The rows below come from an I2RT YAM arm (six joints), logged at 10 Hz.
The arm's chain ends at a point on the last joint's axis. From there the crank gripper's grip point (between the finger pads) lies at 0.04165 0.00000 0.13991 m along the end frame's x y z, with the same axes.
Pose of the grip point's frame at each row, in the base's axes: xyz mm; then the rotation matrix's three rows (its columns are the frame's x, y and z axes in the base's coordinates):
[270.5 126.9 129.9], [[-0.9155 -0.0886 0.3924], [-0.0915 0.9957 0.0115], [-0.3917 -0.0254 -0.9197]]
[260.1 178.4 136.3], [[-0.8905 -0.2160 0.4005], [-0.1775 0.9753 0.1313], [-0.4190 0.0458 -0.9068]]
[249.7 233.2 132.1], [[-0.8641 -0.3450 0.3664], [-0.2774 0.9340 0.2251], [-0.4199 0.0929 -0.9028]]
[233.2 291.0 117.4], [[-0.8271 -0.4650 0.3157], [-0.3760 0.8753 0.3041], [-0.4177 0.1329 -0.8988]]
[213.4 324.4 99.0], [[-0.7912 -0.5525 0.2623], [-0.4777 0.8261 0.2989], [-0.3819 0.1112 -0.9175]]
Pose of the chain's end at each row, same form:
[253.7 129.1 274.9], [[-0.9155 -0.0886 0.3924], [-0.0915 0.9957 0.0115], [-0.3917 -0.0254 -0.9197]]
[241.2 167.4 280.6], [[-0.8905 -0.2160 0.4005], [-0.1775 0.9753 0.1313], [-0.4190 0.0458 -0.9068]]
[234.4 213.3 275.9], [[-0.8641 -0.3450 0.3664], [-0.2774 0.9340 0.2251], [-0.4199 0.0929 -0.9028]]
[223.5 264.1 260.5], [[-0.8271 -0.4650 0.3157], [-0.3760 0.8753 0.3041], [-0.4177 0.1329 -0.8988]]
[209.7 302.5 243.3], [[-0.7912 -0.5525 0.2623], [-0.4777 0.8261 0.2989], [-0.3819 0.1112 -0.9175]]

